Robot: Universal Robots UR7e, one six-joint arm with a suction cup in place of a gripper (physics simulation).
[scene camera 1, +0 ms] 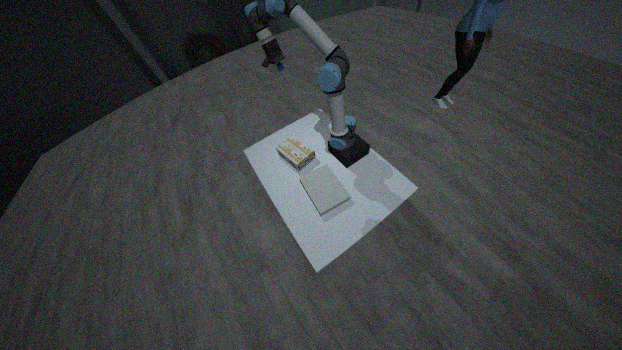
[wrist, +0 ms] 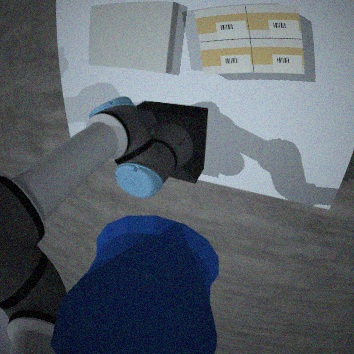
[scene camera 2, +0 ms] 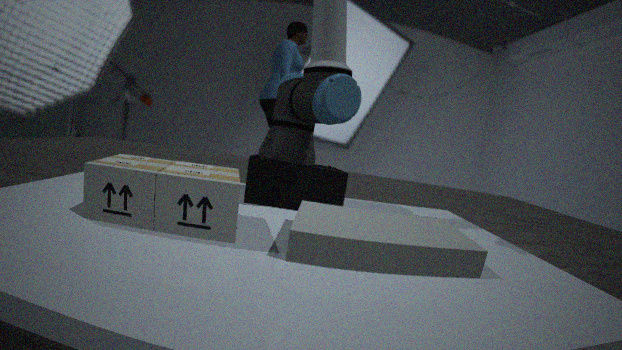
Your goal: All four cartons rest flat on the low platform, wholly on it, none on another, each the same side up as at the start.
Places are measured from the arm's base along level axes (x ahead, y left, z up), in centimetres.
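Pixels of known places: hand at its tool point: [scene camera 1: 281, 69] [wrist: 153, 265]; arm's base at its link origin: [wrist: 170, 143] [scene camera 2: 286, 160].
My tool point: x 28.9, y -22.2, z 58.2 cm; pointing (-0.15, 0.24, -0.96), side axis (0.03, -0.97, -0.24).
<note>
Ahead of a thing's pixels: the offset from my tool point to its top centre. "spot": to the spot under its first point. Level surfaces: height alone.
Four white cartons with yellow tape and labels {spot: dz -59.3, dx +7.3, dy +7.2 cm} [scene camera 1: 296, 151] [scene camera 2: 162, 200] [wrist: 251, 40] stand together in a two-by-two block on the white table, beside the low platform. Black up arrows on their sides point up in the scene camera 2 view. The low grey platform {dz -64.1, dx +5.1, dy +43.8 cm} [scene camera 1: 326, 189] [scene camera 2: 385, 245] [wrist: 131, 36] carries no carton; a narrow gap parts it from the block. My suction gripper with its blue cup [scene camera 1: 280, 67] hangs high in the air, well away from the cartons and platform, with nothing on it. The blue cup [wrist: 150, 285] fills the lower part of the wrist view.
The white table {dz -68.9 cm} [scene camera 1: 316, 250] [scene camera 2: 200, 295] carries the cartons, the platform and my black base block [scene camera 1: 350, 150] [scene camera 2: 295, 185] [wrist: 195, 145]. A person in a blue top [scene camera 1: 467, 50] [scene camera 2: 285, 65] stands on the floor beyond the table. Shadows of the arm fall across the table top.
</note>
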